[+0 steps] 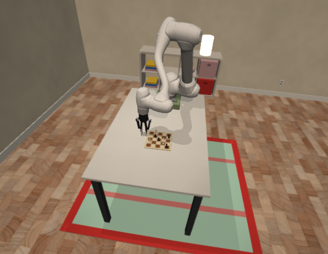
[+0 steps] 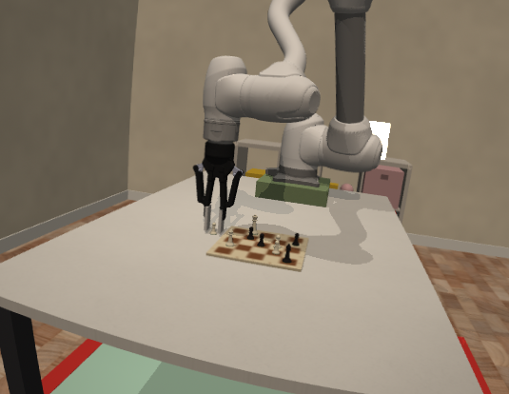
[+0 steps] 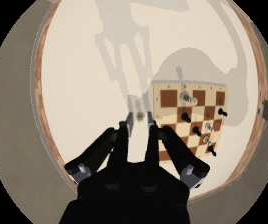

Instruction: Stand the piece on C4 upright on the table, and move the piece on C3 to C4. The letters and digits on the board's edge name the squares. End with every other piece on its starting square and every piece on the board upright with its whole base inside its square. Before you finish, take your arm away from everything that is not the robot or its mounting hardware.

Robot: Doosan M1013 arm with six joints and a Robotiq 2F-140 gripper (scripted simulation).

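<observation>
The chessboard lies 5 cm ahead of my hand, 14 cm to the left of it and 4 cm below it. Also, from my hand: black chess piece: 13 cm ahead, 21 cm to the left, 1 cm below; tall white piece: 3 cm behind, 10 cm to the left, 1 cm below.
</observation>
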